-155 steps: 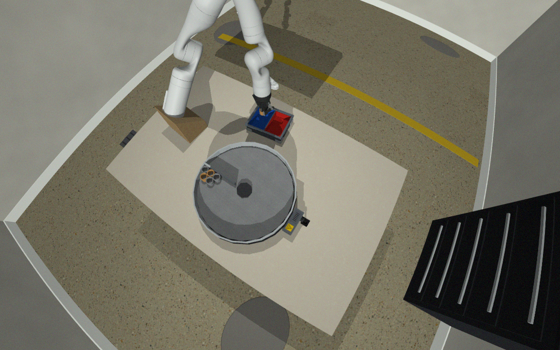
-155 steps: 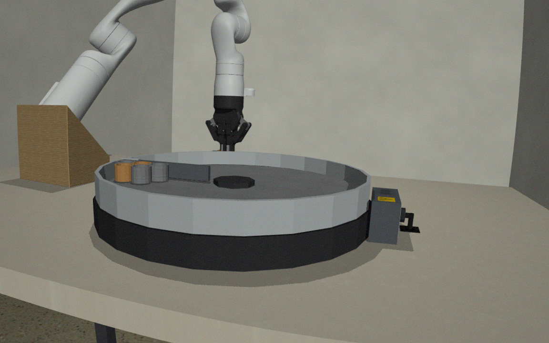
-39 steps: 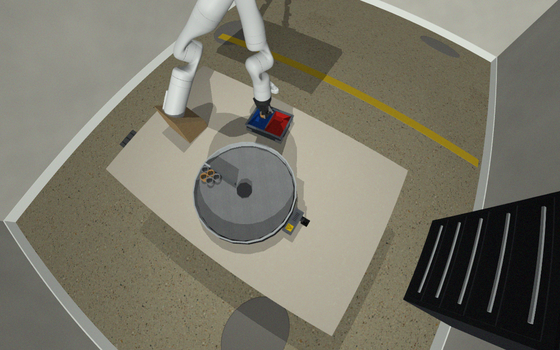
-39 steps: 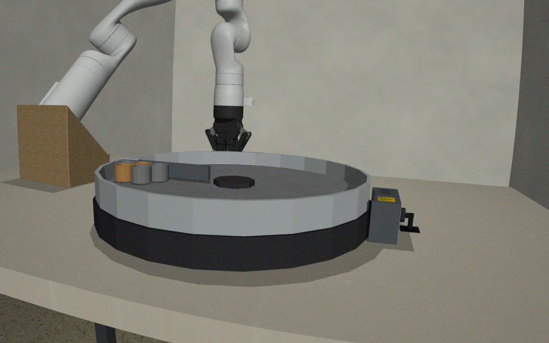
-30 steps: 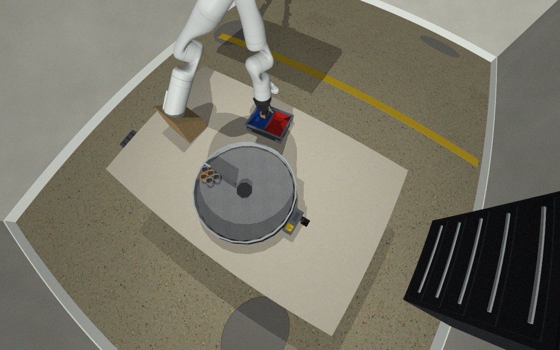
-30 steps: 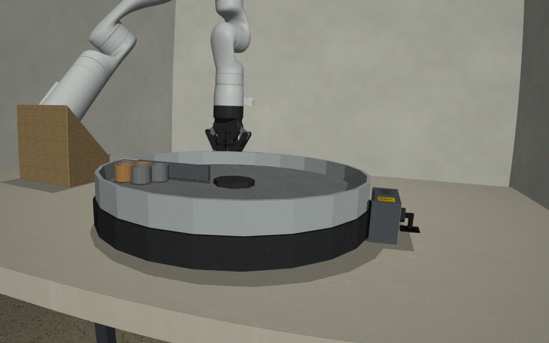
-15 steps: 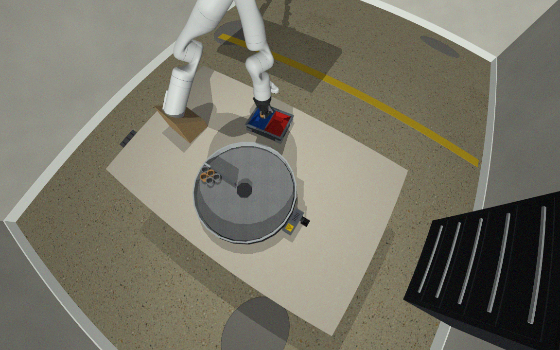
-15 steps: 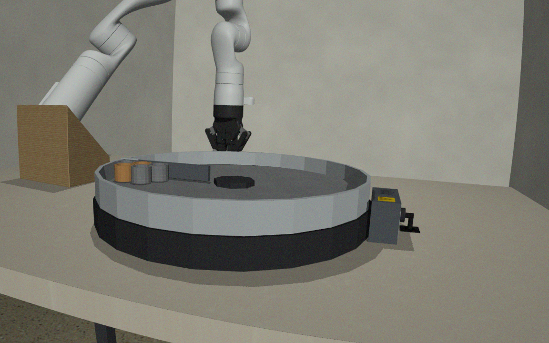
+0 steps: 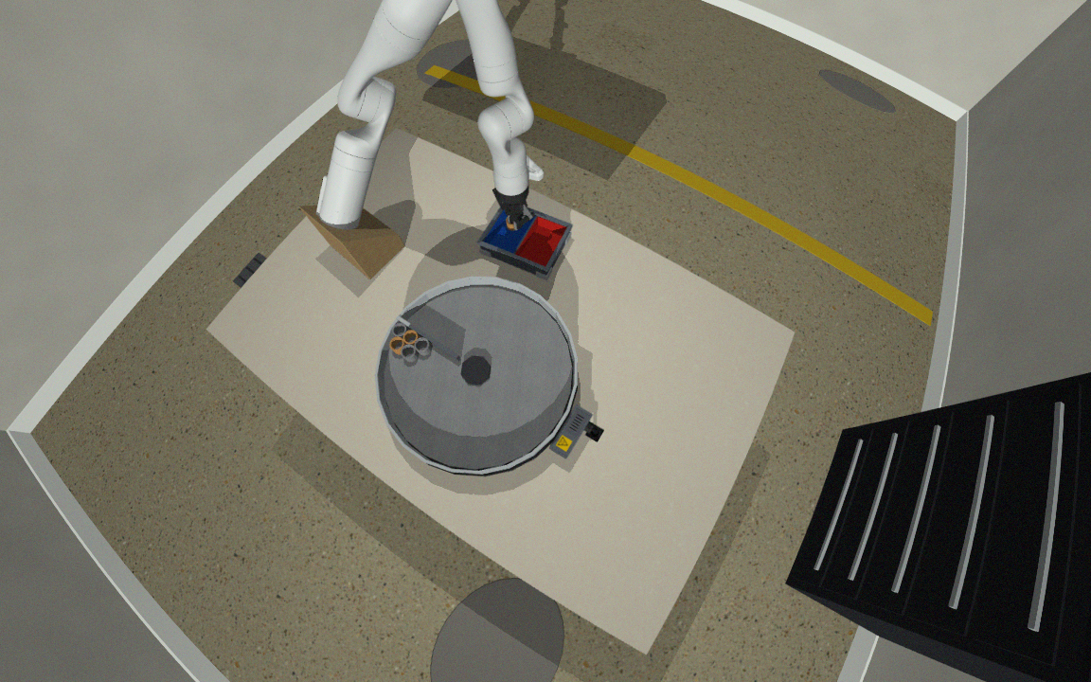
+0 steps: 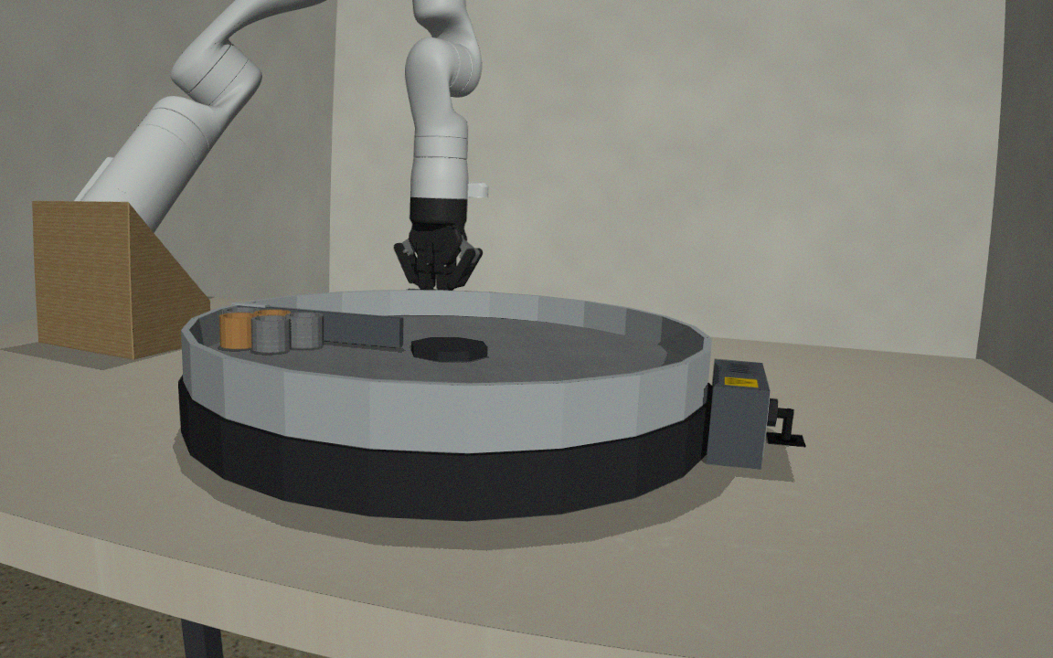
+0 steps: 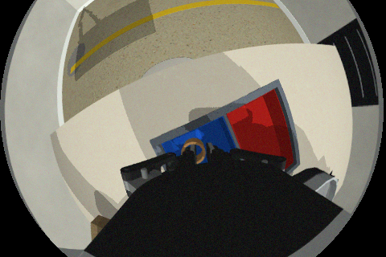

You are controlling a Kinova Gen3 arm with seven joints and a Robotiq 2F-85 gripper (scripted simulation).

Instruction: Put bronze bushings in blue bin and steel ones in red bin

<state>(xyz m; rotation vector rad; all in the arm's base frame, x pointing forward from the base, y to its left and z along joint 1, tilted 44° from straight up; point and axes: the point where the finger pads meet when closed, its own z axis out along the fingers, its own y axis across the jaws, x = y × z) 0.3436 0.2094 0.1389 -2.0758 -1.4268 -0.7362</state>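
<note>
The grey turntable lies 130 mm ahead of my hand, 380 mm to the right of it and 20 mm above it.
</note>
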